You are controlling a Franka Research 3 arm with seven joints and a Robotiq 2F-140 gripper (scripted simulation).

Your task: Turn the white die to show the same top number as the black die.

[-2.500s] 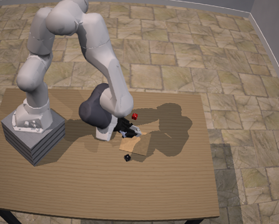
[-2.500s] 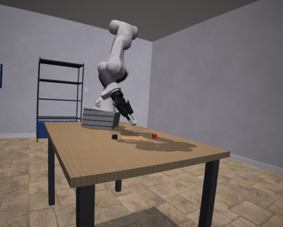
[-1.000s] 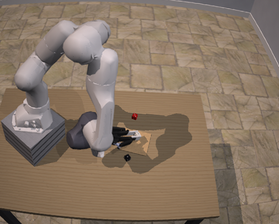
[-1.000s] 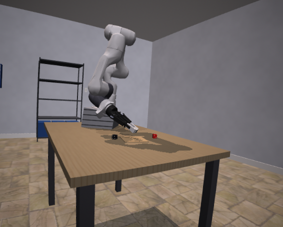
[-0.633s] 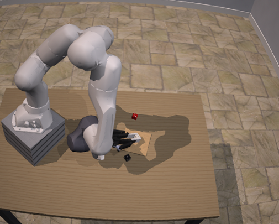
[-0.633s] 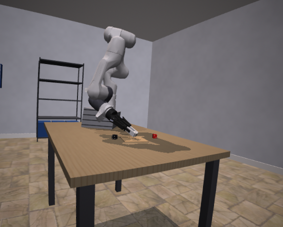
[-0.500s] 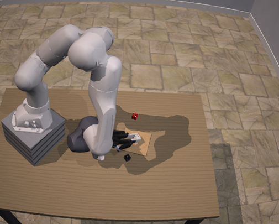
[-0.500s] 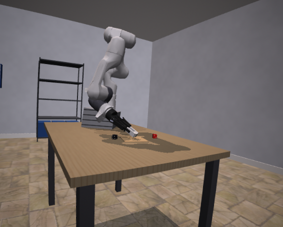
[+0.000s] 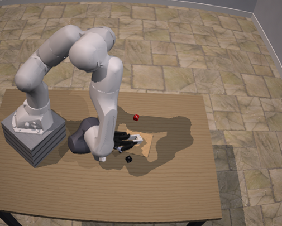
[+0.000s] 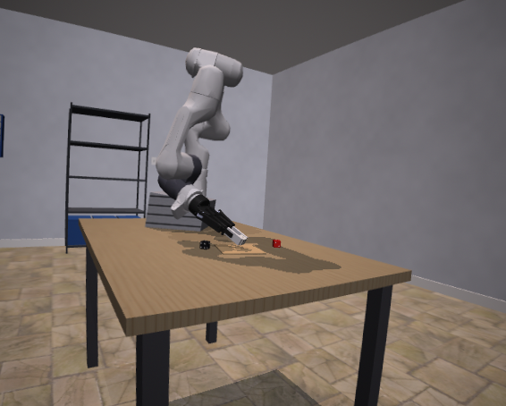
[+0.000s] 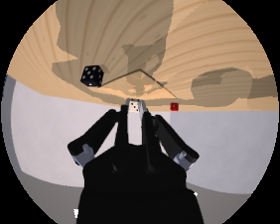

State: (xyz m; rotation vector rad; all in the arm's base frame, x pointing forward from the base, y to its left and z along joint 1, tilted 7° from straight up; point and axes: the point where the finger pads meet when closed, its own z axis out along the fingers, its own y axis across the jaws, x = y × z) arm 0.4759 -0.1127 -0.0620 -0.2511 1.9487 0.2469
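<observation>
Now: hand 4 cm above the tan mat and 1 cm short of it. Round my hand: red die (16 cm to the left, 4 cm ahead, 3 cm below); then black die (9 cm to the right, 5 cm behind, 3 cm below); then white die (2 cm ahead, 1 cm to the left, 1 cm below).
</observation>
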